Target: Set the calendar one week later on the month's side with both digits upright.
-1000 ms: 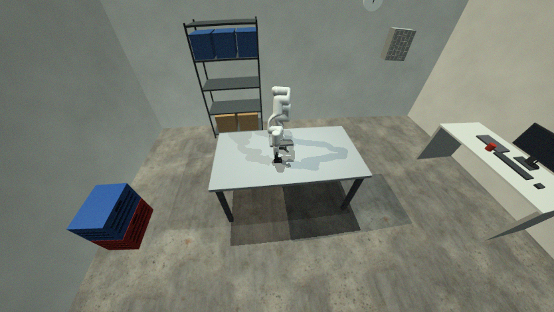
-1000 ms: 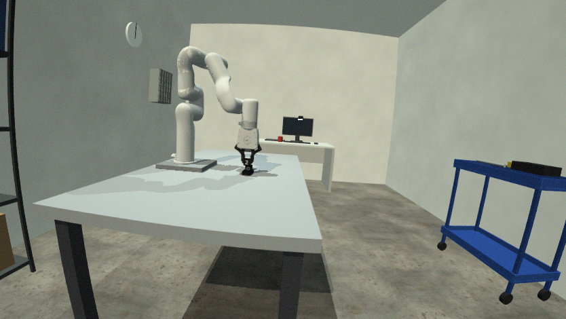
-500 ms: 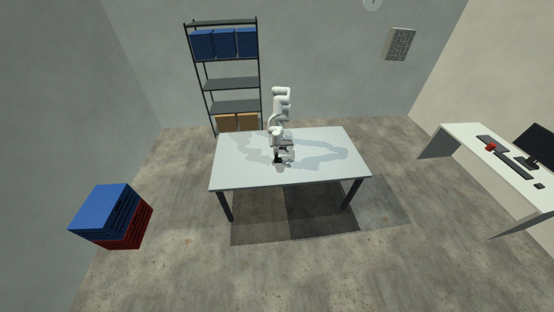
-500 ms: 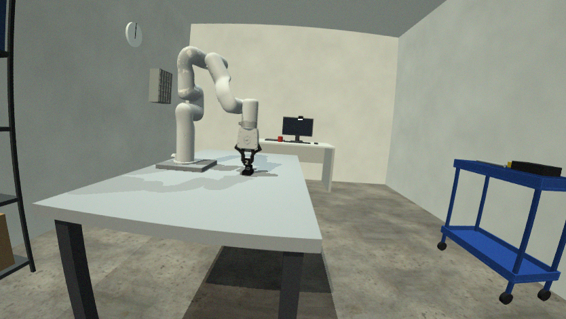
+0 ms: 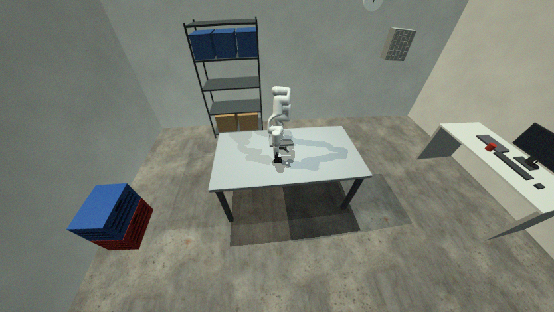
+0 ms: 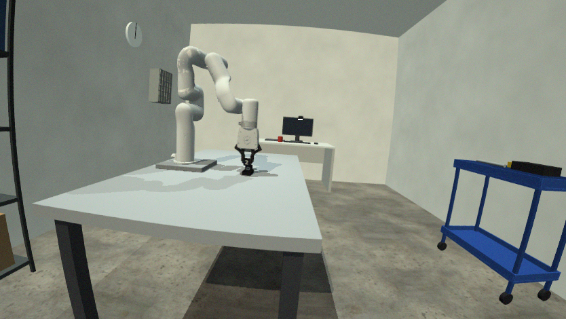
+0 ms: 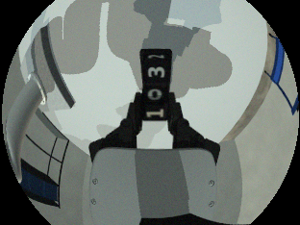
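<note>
Right now my hand is 10 mm above the cube.
</note>
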